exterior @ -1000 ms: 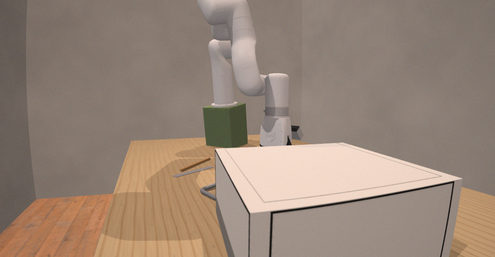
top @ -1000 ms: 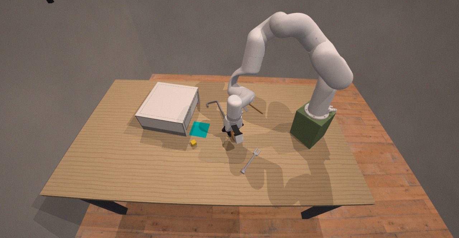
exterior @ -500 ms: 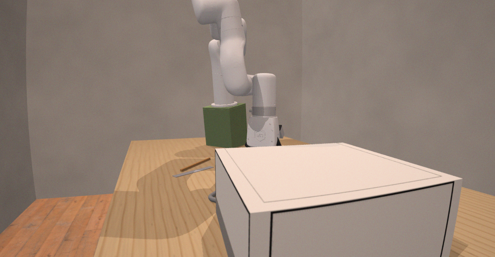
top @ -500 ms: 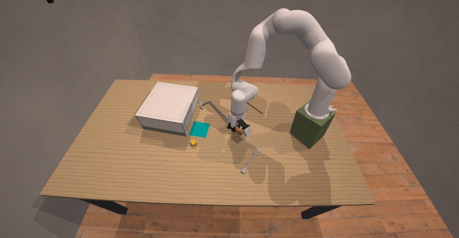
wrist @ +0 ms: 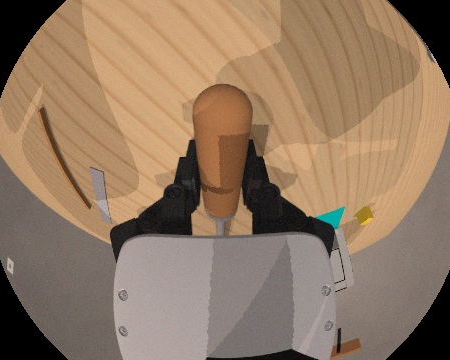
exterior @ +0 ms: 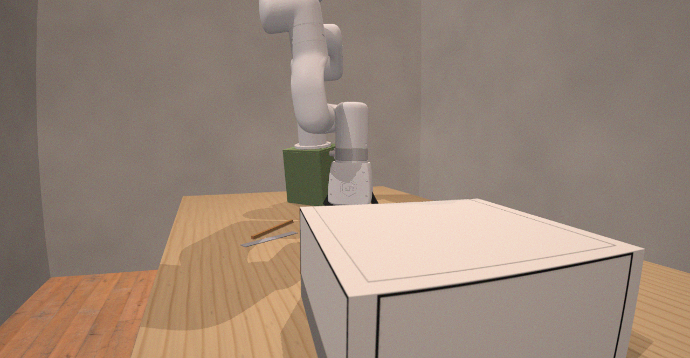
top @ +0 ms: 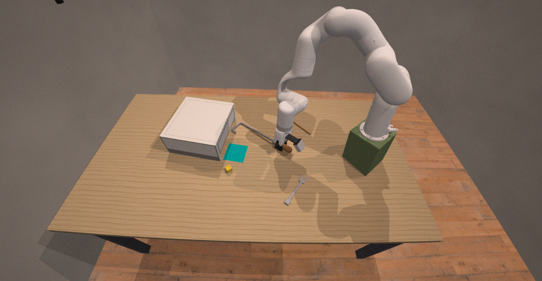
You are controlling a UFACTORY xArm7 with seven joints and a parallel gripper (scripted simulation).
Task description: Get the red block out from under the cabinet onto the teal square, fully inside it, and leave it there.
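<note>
Now: the teal square 23 cm ahead of my hand, 6 cm to the left of it and 2 cm below it. The rest, counted from my hand: grey strip (19 cm to the right, 2 cm below, 1 cm behind); then hook tool (13 cm ahead, 3 cm to the right, 1 cm below); then thin wooden stick (17 cm to the right, 9 cm behind, 2 cm below).
</note>
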